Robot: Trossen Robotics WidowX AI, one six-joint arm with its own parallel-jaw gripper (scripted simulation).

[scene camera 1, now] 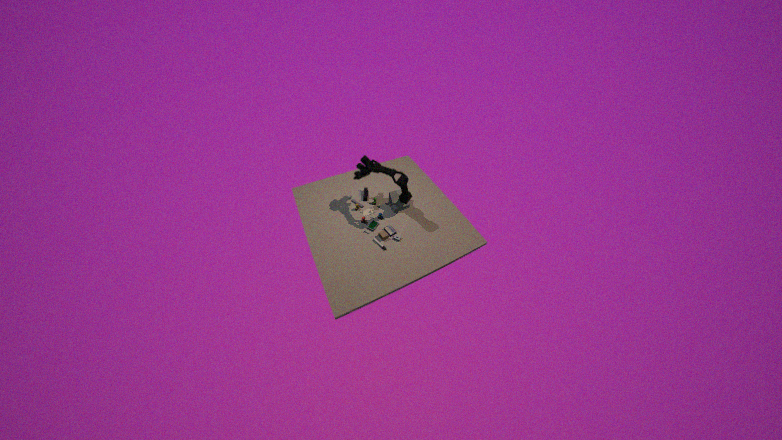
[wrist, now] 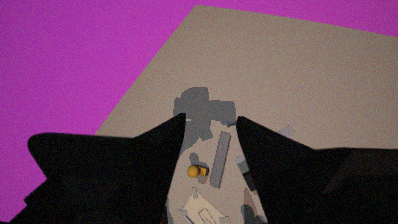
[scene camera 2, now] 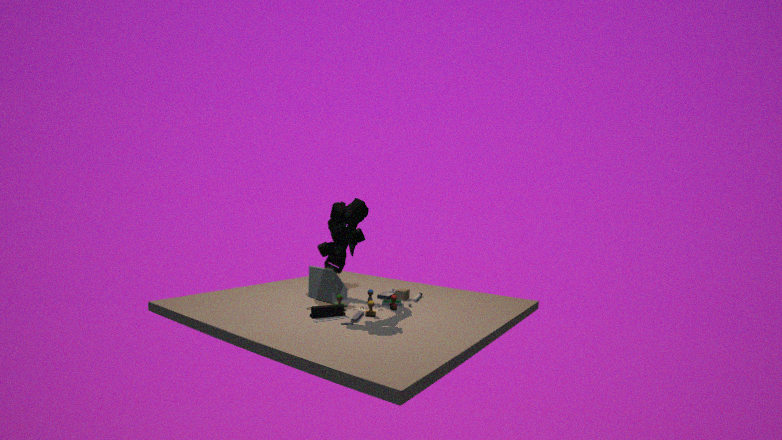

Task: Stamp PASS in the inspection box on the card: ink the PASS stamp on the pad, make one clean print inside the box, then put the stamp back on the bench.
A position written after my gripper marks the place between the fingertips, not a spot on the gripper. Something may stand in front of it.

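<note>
I can see my gripper (scene camera 2: 346,258), and the wrist view gives me a sight of the gripper (wrist: 211,119) too.
</note>
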